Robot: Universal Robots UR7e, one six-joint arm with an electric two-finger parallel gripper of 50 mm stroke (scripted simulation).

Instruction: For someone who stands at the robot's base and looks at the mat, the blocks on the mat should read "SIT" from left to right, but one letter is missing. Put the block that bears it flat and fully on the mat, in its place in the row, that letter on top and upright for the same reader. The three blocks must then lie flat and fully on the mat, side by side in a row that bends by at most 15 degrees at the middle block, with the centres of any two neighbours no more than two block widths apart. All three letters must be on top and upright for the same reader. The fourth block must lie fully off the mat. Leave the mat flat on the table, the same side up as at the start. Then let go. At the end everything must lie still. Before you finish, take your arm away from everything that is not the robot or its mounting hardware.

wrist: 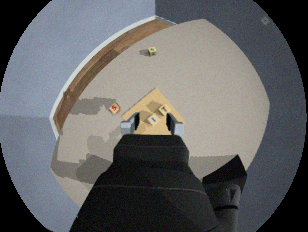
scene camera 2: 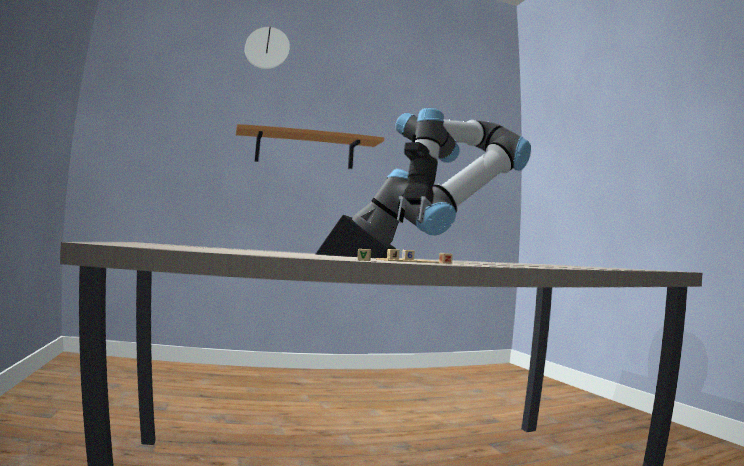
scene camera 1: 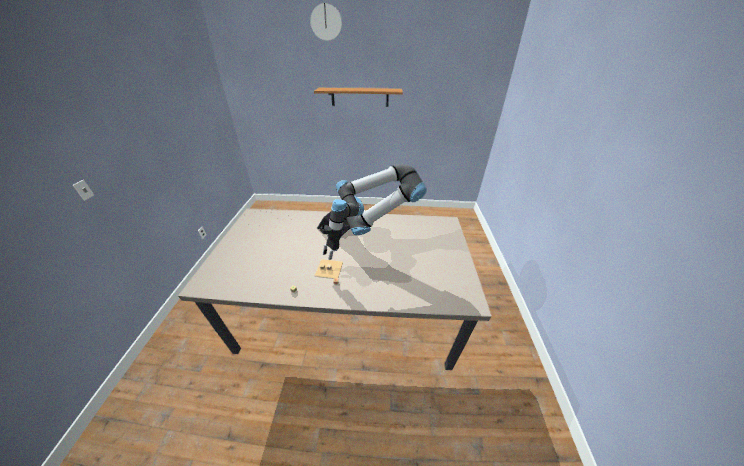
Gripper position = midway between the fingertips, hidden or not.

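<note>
My gripper [scene camera 2: 409,221] visible, also in the wrist view [wrist: 152,118].
</note>
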